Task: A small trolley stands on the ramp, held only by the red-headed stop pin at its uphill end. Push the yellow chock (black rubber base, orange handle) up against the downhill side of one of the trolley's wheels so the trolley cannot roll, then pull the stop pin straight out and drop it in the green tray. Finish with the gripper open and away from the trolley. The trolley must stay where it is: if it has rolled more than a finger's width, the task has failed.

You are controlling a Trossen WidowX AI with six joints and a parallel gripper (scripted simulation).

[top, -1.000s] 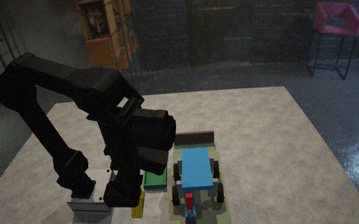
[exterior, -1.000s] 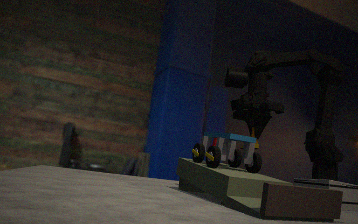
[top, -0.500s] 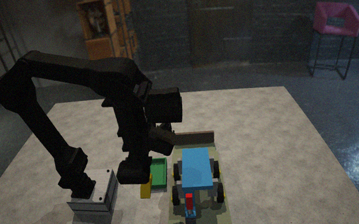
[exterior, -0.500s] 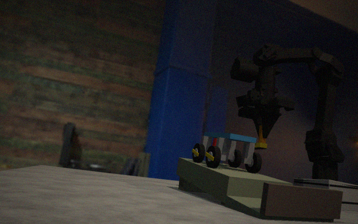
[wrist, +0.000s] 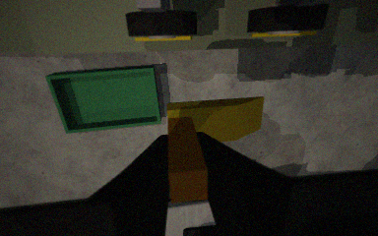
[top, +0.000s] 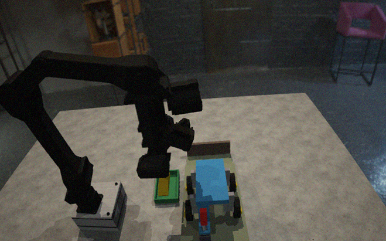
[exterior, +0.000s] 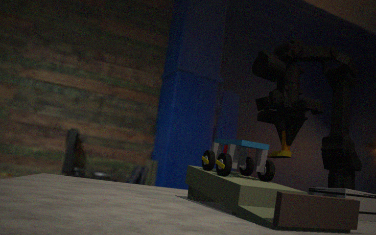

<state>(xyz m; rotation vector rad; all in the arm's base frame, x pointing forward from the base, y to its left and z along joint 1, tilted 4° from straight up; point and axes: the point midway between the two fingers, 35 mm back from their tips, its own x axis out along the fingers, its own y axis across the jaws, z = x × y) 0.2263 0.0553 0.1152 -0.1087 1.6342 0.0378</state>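
My gripper tip is now 11 cm short of the red-headed stop pin, 13 cm to the left of it and 3 cm above it. Round my gripper tip: trolley (12 cm ahead, 3 cm to the right, 5 cm below); ramp (12 cm ahead, 2 cm to the right, 11 cm below); yellow chock (2 cm to the right, 1 cm below).
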